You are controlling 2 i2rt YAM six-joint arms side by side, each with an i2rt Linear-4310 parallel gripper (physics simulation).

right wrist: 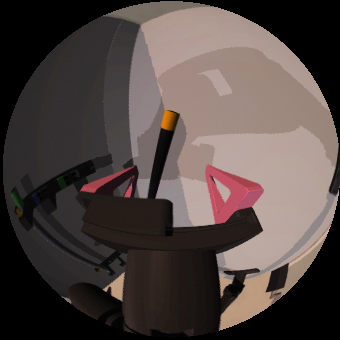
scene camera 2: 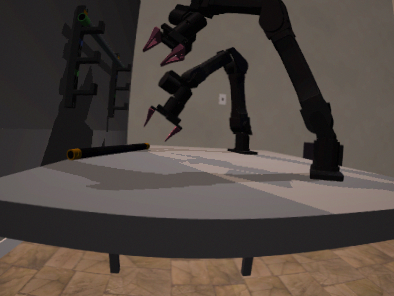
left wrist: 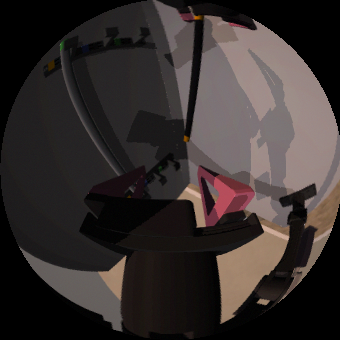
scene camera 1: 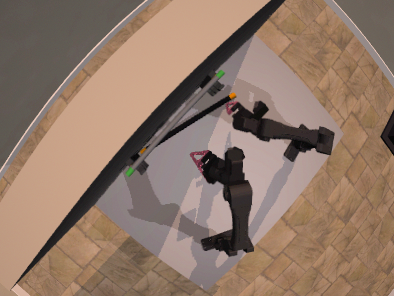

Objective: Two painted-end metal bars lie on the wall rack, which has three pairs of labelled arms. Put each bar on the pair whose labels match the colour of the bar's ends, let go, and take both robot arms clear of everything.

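Frame: origin at the left arm's base, x right, y ahead, z up, level; metres.
Where they show: left gripper, fingertip midpoint: point(scene camera 2: 151, 58) point(left wrist: 171, 168) point(scene camera 1: 194, 159); right gripper, fingertip midpoint: point(right wrist: 171, 168) point(scene camera 2: 154, 133) point(scene camera 1: 232, 110); left arm's base, link origin: point(right wrist: 240, 271) point(scene camera 2: 324, 173) point(left wrist: 298, 195) point(scene camera 1: 220, 239); right arm's base, link origin: point(scene camera 2: 241, 152) point(scene camera 1: 297, 142).
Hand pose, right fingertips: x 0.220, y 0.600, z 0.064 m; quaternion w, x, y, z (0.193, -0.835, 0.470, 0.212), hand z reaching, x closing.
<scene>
Things, the pixels of their top centre, and the offset from my right fingertips. "*": a spot on its surface instead. Level surfaces: height alone.
- black bar with orange ends, top centre: point(scene camera 2: 118, 145) point(right wrist: 147, 202) point(left wrist: 192, 79) point(scene camera 1: 188, 122) dx -0.201, dy +0.002, dz -0.038 m
- table, surface height: dz -0.064 m
- grey bar with green ends, top centre: point(left wrist: 92, 141) point(scene camera 2: 108, 47) point(scene camera 1: 174, 121) dx -0.273, dy +0.015, dz +0.266 m
- wall rack, top centre: point(scene camera 2: 92, 6) point(scene camera 1: 135, 167) point(right wrist: 99, 274) dx -0.449, dy -0.091, dz +0.306 m
- green label, surface spot: point(left wrist: 118, 42) * dx -0.106, dy +0.123, dz +0.135 m
The black bar with orange ends point(scene camera 1: 200, 116) point(scene camera 2: 110, 151) point(left wrist: 195, 80) point(right wrist: 161, 155) lies on the table point(scene camera 2: 200, 200). The grey bar with green ends point(scene camera 1: 175, 120) point(left wrist: 82, 110) lies on the top pair of arms of the wall rack point(scene camera 2: 71, 75), beside the orange label point(left wrist: 51, 65). The blue label point(left wrist: 85, 49) and the green label point(left wrist: 118, 42) follow lower down. My left gripper point(scene camera 1: 196, 162) point(scene camera 2: 153, 58) point(left wrist: 171, 168) is open and empty, high above the table. My right gripper point(scene camera 1: 228, 108) point(scene camera 2: 155, 133) point(right wrist: 171, 168) is open wide and empty, lower, above the table near one end of the black bar.
The dark wall point(left wrist: 50, 175) rises behind the rack, along the table's edge. The rack's lower arms stick out below the grey bar. In scene camera 2 the left arm point(scene camera 2: 300, 65) stands at the right, nearer the camera than the right arm point(scene camera 2: 237, 95). Tiled floor point(scene camera 1: 360, 210) surrounds the table.
</scene>
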